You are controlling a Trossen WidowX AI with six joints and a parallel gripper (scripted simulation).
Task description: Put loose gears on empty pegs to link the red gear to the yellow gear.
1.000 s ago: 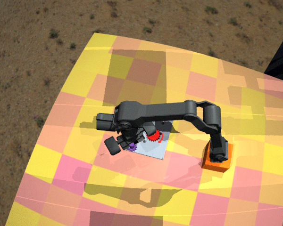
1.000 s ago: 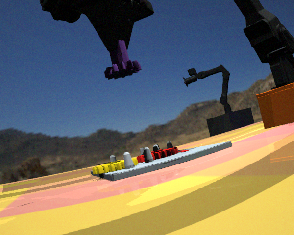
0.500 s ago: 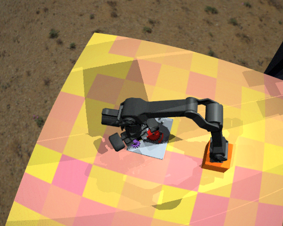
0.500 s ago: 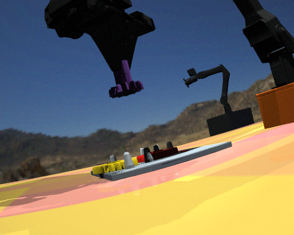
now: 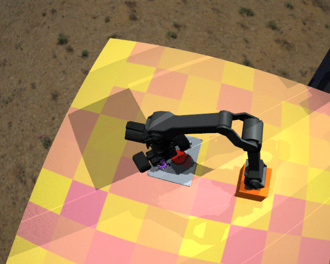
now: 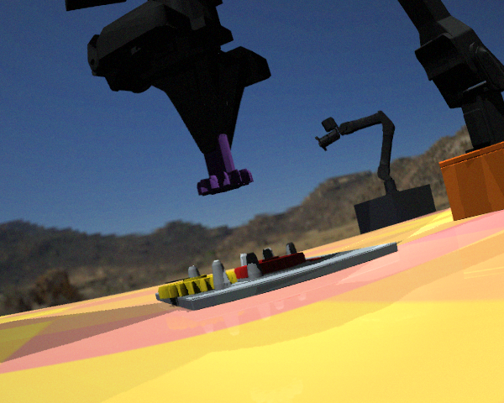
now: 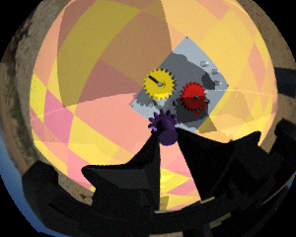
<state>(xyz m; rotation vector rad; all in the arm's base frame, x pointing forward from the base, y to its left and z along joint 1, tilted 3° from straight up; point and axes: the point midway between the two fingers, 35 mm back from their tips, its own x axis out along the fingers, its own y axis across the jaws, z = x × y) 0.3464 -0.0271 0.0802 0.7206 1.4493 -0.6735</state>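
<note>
Right now my gripper tip is 20 mm short of the yellow gear, 50 mm to the left of it and 90 mm above it. Also, from my gripper tip: red gear: 60 mm behind, 70 mm to the right, 90 mm below; then purple gear: 10 mm below; then grey board: 40 mm behind, 70 mm to the right, 100 mm below.
</note>
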